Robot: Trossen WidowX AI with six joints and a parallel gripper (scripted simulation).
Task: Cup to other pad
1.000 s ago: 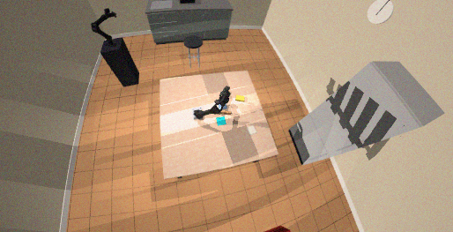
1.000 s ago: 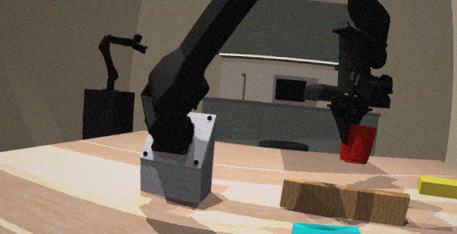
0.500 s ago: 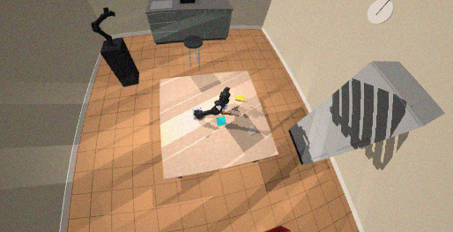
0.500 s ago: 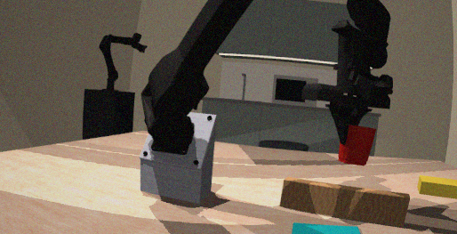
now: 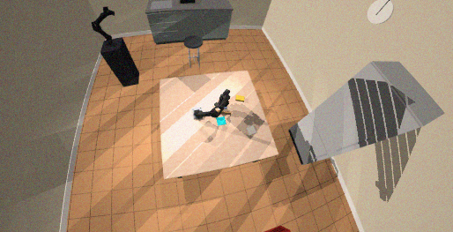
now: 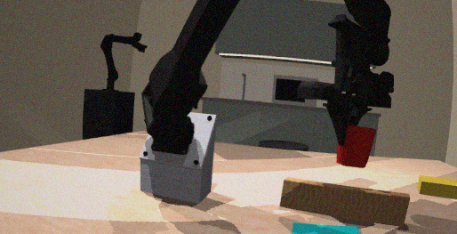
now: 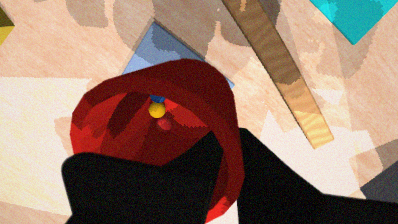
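Right now my gripper tip is 30 mm past the teal pad, 150 mm to the left of it and 120 mm above it. The rest, counted from my gripper tip: red cup (30 mm ahead, 10 mm to the left); then light blue pad (40 mm ahead, 50 mm to the left, 120 mm below); then brown wooden block (10 mm ahead, 50 mm to the right, 100 mm below).
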